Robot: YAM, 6 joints.
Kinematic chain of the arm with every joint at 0, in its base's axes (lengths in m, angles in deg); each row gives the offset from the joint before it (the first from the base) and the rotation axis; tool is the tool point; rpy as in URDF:
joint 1: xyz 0 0 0.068 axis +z
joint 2: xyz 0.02 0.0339 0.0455 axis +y
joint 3: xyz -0.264 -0.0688 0 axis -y
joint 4: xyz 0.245 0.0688 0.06 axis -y
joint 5: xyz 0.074 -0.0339 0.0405 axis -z
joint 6: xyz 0.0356 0 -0.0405 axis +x
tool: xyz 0 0 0 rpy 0 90 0
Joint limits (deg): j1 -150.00..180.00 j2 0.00..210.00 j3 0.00..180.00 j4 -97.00..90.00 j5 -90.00..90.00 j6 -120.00..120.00
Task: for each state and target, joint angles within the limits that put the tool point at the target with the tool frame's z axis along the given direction. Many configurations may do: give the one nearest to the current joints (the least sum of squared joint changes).
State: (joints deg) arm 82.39 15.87 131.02 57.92 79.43 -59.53
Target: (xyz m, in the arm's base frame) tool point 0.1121 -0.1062 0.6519 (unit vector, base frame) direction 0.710 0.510 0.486
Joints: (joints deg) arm 124.92 47.59 122.79 13.43 60.92 -59.53
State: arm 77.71 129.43 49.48 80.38 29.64 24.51
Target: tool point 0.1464 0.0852 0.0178 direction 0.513 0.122 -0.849
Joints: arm 32.25 108.49 7.07 41.87 9.83 24.51
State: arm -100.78 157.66 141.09 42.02 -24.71 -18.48
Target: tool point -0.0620 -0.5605 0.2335 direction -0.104 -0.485 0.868
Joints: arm -96.13 159.33 129.83 89.89 2.96 -18.48
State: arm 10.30 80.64 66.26 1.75 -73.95 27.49
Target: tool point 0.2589 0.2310 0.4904 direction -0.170 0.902 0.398
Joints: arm 36.90 92.32 89.33 47.45 -55.39 27.49
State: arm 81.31 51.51 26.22 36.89 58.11 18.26
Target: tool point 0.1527 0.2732 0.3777 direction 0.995 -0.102 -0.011
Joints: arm 67.04 80.09 67.99 9.96 72.88 18.26
